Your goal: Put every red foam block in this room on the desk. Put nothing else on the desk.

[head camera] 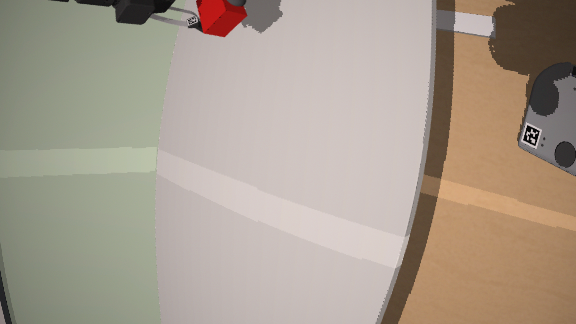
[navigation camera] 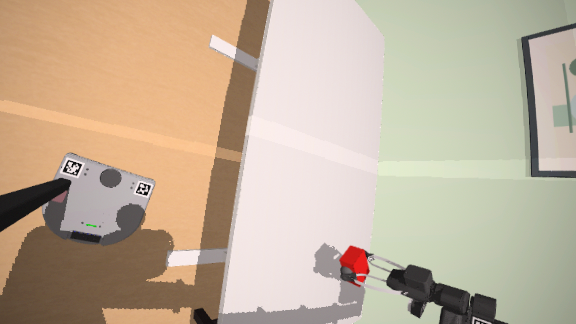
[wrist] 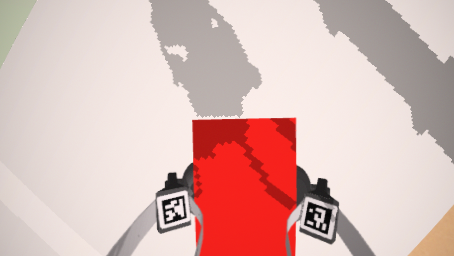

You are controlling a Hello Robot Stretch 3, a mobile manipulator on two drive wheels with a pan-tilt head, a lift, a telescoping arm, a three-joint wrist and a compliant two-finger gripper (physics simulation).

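Where they show: gripper, fingertip midpoint: [navigation camera: 347, 262] [wrist: 246, 181]; robot's base at its link origin: [head camera: 564, 153] [navigation camera: 110, 177].
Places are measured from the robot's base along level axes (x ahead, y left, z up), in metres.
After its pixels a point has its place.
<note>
A red foam block [head camera: 220, 20] @(x -0.002, y -0.552, z 0.925 m) [navigation camera: 356, 257] @(x 0.000, y -0.554, z 0.927 m) [wrist: 245, 150] @(x -0.046, y -0.609, z 0.931 m) is held between the two fingertips of my gripper [head camera: 215, 12] @(x -0.023, y -0.587, z 0.886 m) [navigation camera: 358, 265] @(x -0.023, y -0.587, z 0.886 m) [wrist: 246, 181] @(x -0.023, y -0.587, z 0.886 m), which is shut on it. Block and gripper are over the white desk [head camera: 300, 125] @(x 0.156, y -0.509, z 0.720 m) [navigation camera: 310, 90] @(x 0.498, y -0.409, z 0.720 m) [wrist: 100, 100] @(x 0.111, y -0.814, z 0.720 m), near its wall-side edge. A grey shadow lies on the desk beside the block in the head and navigation views. How far the block's underside is from the desk top cannot be told. The arm reaches in along the wall side.
My grey wheeled base [head camera: 557, 125] @(x -0.064, y -0.054, z 0.160 m) [navigation camera: 100, 200] @(x -0.090, y 0.002, z 0.160 m) stands on the wooden floor [head camera: 500, 280] @(x 0.495, y -0.032, z 0.000 m) [navigation camera: 125, 60] @(x 0.539, y 0.157, z 0.000 m) beyond the desk's long edge. White desk feet [head camera: 475, 23] [navigation camera: 185, 258] stick out over the floor. A green wall [head camera: 75, 100] @(x 0.256, y -1.043, z 1.025 m) [navigation camera: 450, 100] @(x 0.730, y -0.951, z 1.040 m) with a dark-framed picture [navigation camera: 533, 110] @(x 0.627, y -0.947, z 1.316 m) borders the other side.
</note>
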